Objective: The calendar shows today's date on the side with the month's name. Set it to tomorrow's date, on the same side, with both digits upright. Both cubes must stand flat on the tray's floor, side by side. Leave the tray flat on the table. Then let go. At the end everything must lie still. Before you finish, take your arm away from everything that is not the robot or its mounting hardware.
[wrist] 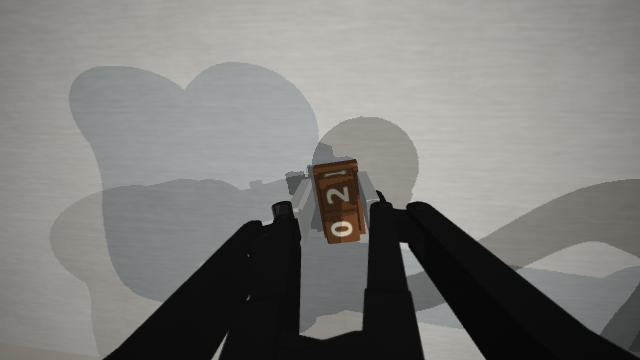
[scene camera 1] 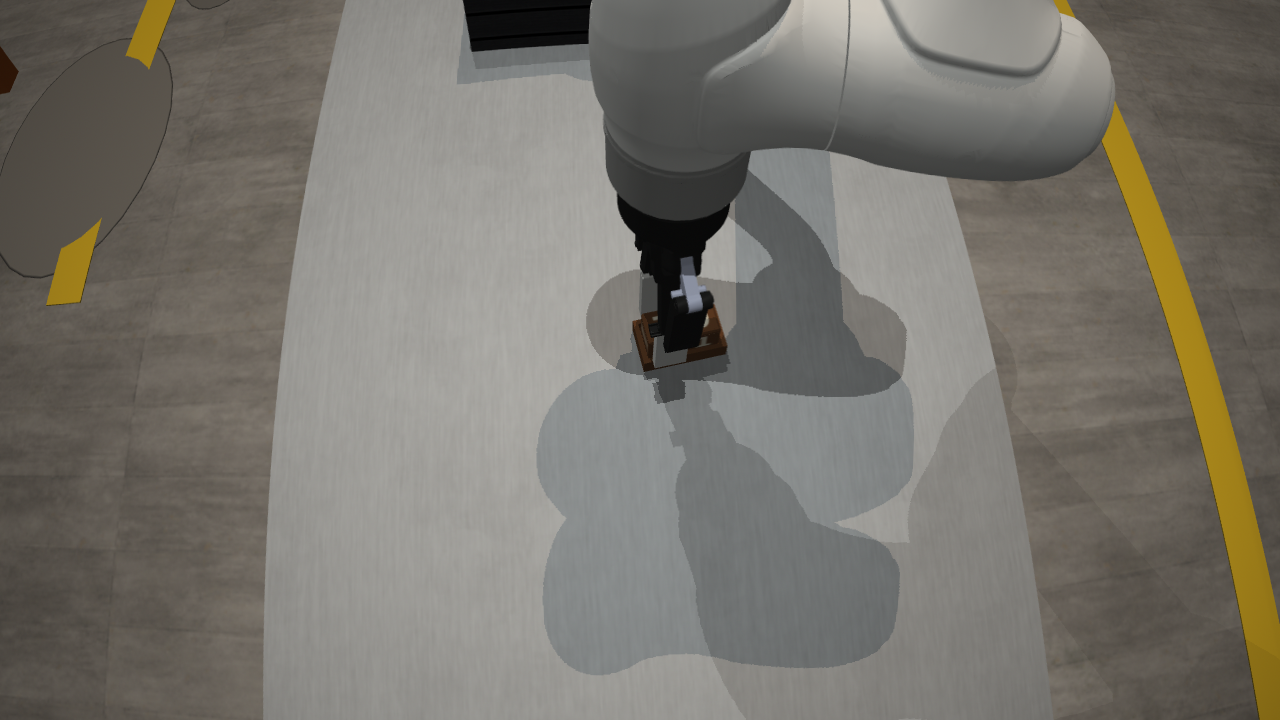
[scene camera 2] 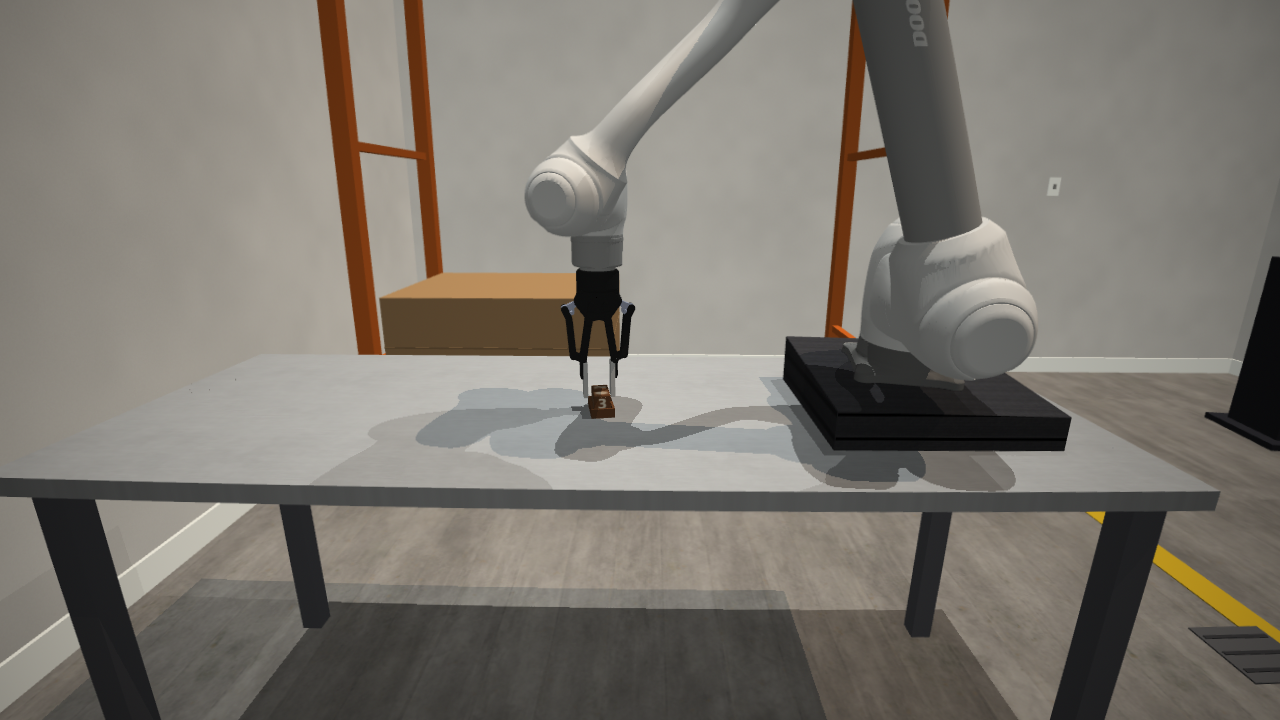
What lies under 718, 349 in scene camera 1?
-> A brown calendar tray.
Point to a brown calendar tray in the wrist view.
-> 352, 164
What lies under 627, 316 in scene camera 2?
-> The gripper.
